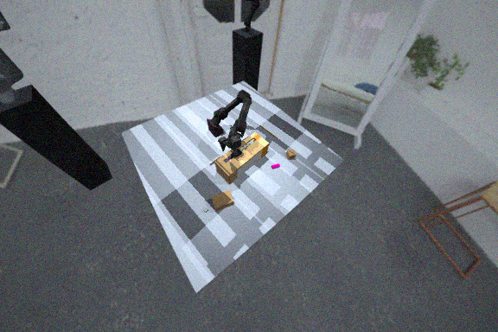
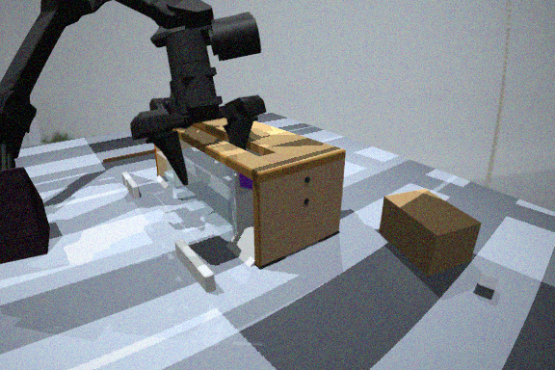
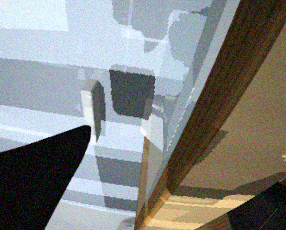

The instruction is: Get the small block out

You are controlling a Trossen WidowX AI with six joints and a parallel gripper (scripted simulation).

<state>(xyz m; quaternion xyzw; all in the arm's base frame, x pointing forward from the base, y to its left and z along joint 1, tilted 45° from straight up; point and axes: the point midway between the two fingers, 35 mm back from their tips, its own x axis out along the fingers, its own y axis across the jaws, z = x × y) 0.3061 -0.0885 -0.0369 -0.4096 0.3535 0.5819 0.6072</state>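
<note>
The purple block lies 6 cm ahead of my gripper tip and 2 cm to the right of it. From my gripper tip the other things lie so: tan brick: 22 cm ahead, 20 cm to the right, 6 cm below; then magenta piece: 25 cm to the left, 25 cm ahead, 8 cm below; then dark chip: 32 cm to the right, 19 cm ahead, 8 cm below.
</note>
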